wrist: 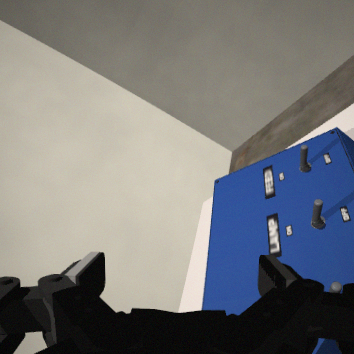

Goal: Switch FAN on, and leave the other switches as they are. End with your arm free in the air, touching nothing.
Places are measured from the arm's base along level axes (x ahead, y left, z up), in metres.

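Pixels of known places: gripper, fingertip midpoint: (180, 270).
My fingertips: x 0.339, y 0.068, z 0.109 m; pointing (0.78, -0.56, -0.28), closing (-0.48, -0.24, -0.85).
Observation:
For each thing: its top centre in the pictures, then the offset to it from my fingertips. "spot": a spot on its surface instead.
- FEED label, middle of its top: (267, 180) 0.196 m ahead, 0.271 m right, 0.220 m down
- grey toggle lever, surface spot: (304, 157) spot: 0.112 m ahead, 0.283 m right, 0.225 m down
- LAMP label, middle of its top: (271, 233) 0.170 m ahead, 0.154 m right, 0.220 m down
- third lever tip, surface spot: (336, 287) spot: 0.048 m ahead, 0.055 m right, 0.209 m down
A blue switch panel (240, 200) fills the lower right of the wrist view, seen at a slant. The FEED label (269, 182) is beside a grey toggle lever (304, 157) near the top edge. Below it is the LAMP label (273, 235) with its lever (317, 213). Each has an ON mark on its left and an OFF mark on its right. A third lever tip (336, 287) shows behind the right finger; its label is hidden. No FAN label can be read. My gripper (180, 270) is wide open and empty, its right finger overlapping the panel in view.
A pale surface (90, 165) spans the left, with a darker grey surface (180, 60) above. A brown mottled strip (300, 117) runs behind the panel's upper edge. A whitish border (196, 260) shows along the panel's left side.

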